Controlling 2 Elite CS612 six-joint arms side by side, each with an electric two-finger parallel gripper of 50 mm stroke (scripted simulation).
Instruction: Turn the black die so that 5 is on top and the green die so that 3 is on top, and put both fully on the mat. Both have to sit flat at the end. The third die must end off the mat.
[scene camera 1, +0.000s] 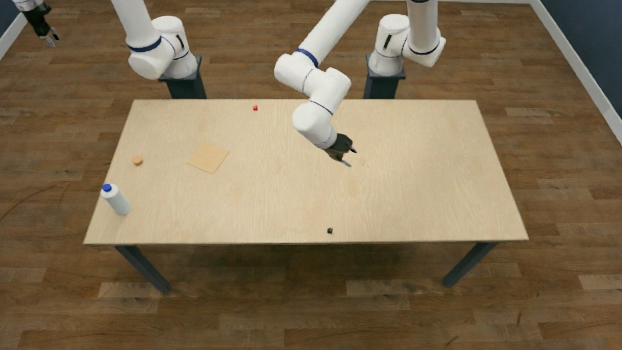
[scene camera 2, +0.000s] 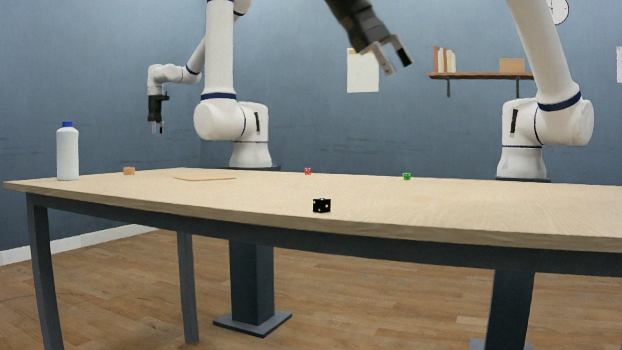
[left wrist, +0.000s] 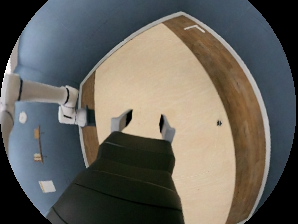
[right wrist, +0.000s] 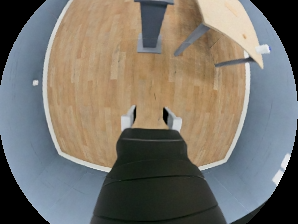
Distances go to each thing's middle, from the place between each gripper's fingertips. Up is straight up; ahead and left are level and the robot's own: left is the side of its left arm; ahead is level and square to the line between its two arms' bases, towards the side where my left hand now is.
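The white bottle (scene camera 2: 67, 137) sits 91 cm to the right of my left hand (scene camera 2: 399, 70), 5 cm ahead of it and 17 cm below it. As for the tan mat (scene camera 1: 208, 157), that's 25 cm below my left hand, 21 cm behind it and 59 cm to the right of it.
From my right hand, the tan mat is 65 cm ahead, 83 cm to the left and 17 cm below. And with the white bottle, my right hand is 10 cm above it, 52 cm to the right of it and 91 cm short of it.
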